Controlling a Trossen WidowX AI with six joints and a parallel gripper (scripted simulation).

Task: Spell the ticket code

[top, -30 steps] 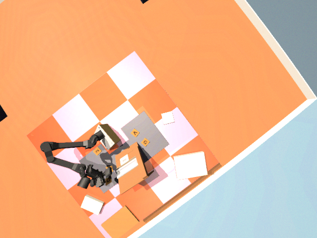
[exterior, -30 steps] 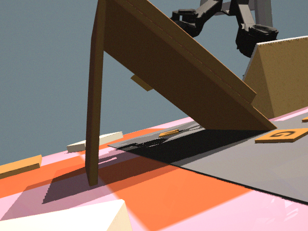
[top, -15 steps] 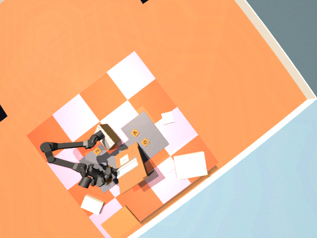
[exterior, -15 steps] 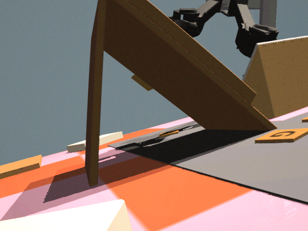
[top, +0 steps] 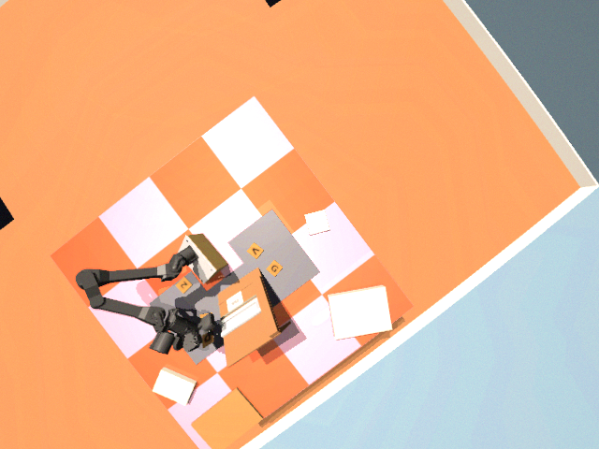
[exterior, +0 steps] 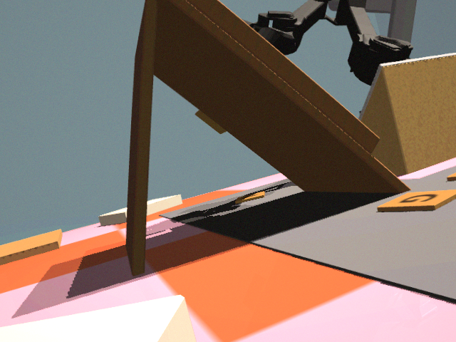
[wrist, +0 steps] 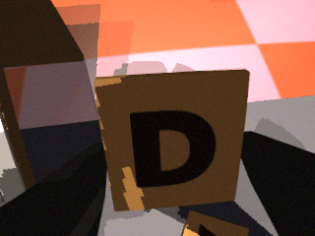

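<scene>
Now: the white ticket 15 cm to the left of my gripper tip, 7 cm below it and 5 cm behind it. The rest, counted from my gripper tip: orange d tile right at my gripper tip; grey mat 16 cm below, 15 cm to the left, 14 cm behind; z tile 25 cm behind, 15 cm below, 4 cm to the right.
</scene>
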